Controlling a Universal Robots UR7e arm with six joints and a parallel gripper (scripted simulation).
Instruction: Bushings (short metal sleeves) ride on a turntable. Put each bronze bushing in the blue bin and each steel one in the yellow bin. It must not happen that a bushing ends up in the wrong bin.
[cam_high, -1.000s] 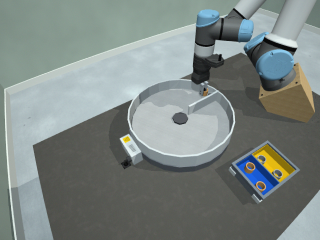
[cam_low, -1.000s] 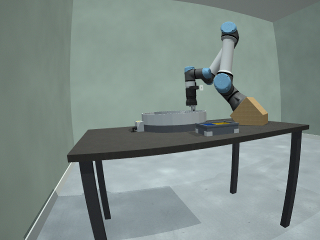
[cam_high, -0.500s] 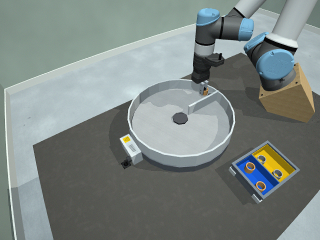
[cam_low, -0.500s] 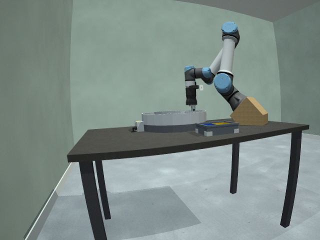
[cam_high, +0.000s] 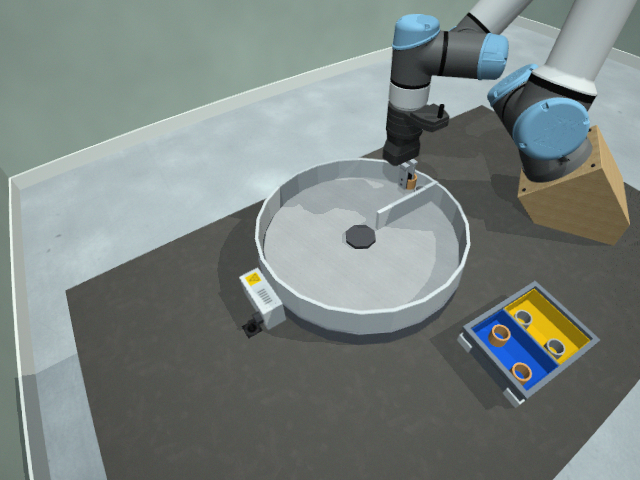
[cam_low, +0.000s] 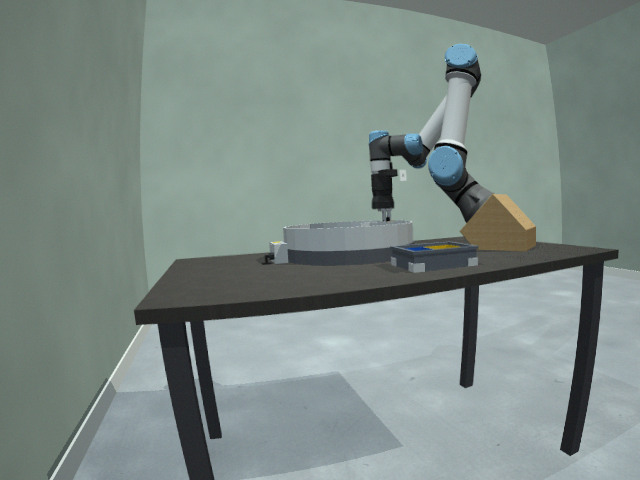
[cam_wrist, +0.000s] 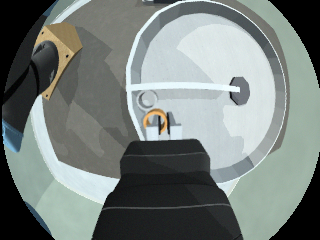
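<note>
Now: the bin 39 cm to the left of my hand, 11 cm ahead of it and 7 cm below it. Round my hand: turntable (17 cm ahead, 5 cm below, 3 cm to the left).
</note>
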